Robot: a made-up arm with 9 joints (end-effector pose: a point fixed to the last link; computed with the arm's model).
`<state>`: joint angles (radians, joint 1 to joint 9).
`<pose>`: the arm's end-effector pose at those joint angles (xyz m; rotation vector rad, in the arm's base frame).
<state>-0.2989 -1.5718 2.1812 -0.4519 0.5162 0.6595 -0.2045 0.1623 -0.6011</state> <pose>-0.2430 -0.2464 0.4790 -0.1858 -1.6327 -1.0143</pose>
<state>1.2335 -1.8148 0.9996 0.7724 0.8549 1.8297 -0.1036 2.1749 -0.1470</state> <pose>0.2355 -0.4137 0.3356 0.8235 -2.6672 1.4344</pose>
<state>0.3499 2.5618 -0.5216 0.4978 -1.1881 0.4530 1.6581 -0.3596 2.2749</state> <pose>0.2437 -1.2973 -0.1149 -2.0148 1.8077 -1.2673</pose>
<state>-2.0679 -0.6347 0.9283 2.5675 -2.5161 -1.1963 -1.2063 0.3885 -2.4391</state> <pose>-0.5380 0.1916 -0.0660 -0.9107 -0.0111 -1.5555</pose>
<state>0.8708 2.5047 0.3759 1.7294 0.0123 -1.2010 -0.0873 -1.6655 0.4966</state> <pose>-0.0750 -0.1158 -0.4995 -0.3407 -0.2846 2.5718</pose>
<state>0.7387 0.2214 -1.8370 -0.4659 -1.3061 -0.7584 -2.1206 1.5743 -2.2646</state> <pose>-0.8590 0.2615 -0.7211 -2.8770 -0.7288 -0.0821</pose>
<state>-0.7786 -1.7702 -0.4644 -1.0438 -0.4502 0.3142 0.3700 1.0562 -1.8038</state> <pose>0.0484 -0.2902 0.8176 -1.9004 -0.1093 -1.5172</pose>
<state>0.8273 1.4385 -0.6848 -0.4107 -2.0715 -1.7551 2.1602 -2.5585 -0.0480</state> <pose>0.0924 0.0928 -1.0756 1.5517 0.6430 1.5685</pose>
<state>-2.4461 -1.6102 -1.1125 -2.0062 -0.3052 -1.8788 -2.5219 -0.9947 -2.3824</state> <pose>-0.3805 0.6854 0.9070 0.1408 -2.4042 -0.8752</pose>
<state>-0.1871 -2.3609 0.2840 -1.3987 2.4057 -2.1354 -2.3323 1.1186 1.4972</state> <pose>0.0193 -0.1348 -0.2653 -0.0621 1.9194 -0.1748</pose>
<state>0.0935 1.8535 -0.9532 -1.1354 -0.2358 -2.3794 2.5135 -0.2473 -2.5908</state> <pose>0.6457 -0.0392 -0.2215 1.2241 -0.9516 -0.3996</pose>
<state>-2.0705 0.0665 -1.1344 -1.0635 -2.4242 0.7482 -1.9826 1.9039 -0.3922</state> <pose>0.6493 0.6624 0.5515 0.6995 1.5152 1.8645</pose>
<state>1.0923 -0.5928 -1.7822 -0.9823 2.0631 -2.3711 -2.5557 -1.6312 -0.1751</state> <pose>-0.1970 0.6492 -0.3045 1.4105 1.0363 1.5801</pose>
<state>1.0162 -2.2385 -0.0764 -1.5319 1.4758 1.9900 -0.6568 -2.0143 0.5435</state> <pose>-0.1712 -0.2906 -0.0620 -0.6072 -1.9259 -1.6952</pose>
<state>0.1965 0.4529 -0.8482 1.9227 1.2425 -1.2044 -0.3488 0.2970 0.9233</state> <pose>-0.0389 0.0590 -0.3125 -1.7662 2.2446 -0.2408</pose>
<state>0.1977 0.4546 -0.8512 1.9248 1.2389 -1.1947 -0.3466 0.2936 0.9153</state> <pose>-0.0364 0.0575 -0.3151 -1.7678 2.2445 -0.2286</pose>
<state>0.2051 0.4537 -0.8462 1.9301 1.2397 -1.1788 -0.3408 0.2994 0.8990</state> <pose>-0.0317 0.0583 -0.3150 -1.7775 2.2547 -0.2029</pose>
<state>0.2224 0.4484 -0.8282 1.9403 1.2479 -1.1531 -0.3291 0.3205 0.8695</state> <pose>-0.0234 0.0633 -0.3102 -1.8003 2.2818 -0.1565</pose>
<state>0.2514 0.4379 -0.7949 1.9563 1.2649 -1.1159 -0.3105 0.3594 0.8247</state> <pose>-0.0109 0.0742 -0.2998 -1.8386 2.3284 -0.0886</pose>
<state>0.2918 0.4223 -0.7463 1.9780 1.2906 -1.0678 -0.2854 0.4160 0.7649</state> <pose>0.0058 0.0918 -0.2840 -1.8921 2.3938 -0.0058</pose>
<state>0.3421 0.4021 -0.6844 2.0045 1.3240 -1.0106 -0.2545 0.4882 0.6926</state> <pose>0.0261 0.1170 -0.2630 1.9398 -2.4497 -0.0804</pose>
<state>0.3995 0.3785 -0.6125 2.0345 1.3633 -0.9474 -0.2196 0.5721 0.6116</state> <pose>0.0489 0.1495 -0.2379 1.8656 -2.3487 -0.1453</pose>
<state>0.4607 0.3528 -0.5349 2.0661 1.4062 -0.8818 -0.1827 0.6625 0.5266</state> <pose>0.0726 0.1879 -0.2104 1.7884 -2.2415 -0.1807</pose>
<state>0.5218 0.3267 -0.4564 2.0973 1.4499 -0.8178 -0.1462 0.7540 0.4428</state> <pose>0.0954 0.2295 -0.1824 1.7148 -2.1373 -0.1869</pose>
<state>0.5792 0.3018 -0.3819 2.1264 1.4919 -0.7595 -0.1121 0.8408 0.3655</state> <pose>0.1158 0.2711 -0.1556 1.6497 -2.0435 -0.1701</pose>
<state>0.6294 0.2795 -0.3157 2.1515 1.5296 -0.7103 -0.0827 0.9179 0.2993</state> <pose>0.1327 0.3089 -0.1316 1.5958 -1.9658 -0.1402</pose>
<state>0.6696 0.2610 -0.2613 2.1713 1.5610 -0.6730 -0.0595 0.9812 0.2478</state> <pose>0.1455 0.3399 -0.1115 1.5542 -1.9068 -0.1068</pose>
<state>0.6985 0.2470 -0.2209 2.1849 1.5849 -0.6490 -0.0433 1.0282 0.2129</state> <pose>0.1542 0.3622 -0.0957 1.5241 -1.8669 -0.0776</pose>
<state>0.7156 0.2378 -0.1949 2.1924 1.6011 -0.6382 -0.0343 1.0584 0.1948</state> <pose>0.1592 0.3756 -0.0844 1.5048 -1.8446 -0.0568</pose>
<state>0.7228 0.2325 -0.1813 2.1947 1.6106 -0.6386 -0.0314 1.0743 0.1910</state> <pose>0.1613 0.3811 -0.0768 1.4941 -1.8363 -0.0450</pose>
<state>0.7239 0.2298 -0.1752 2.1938 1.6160 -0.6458 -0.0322 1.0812 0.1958</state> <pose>0.1615 0.3820 -0.0714 1.4885 -1.8367 -0.0389</pose>
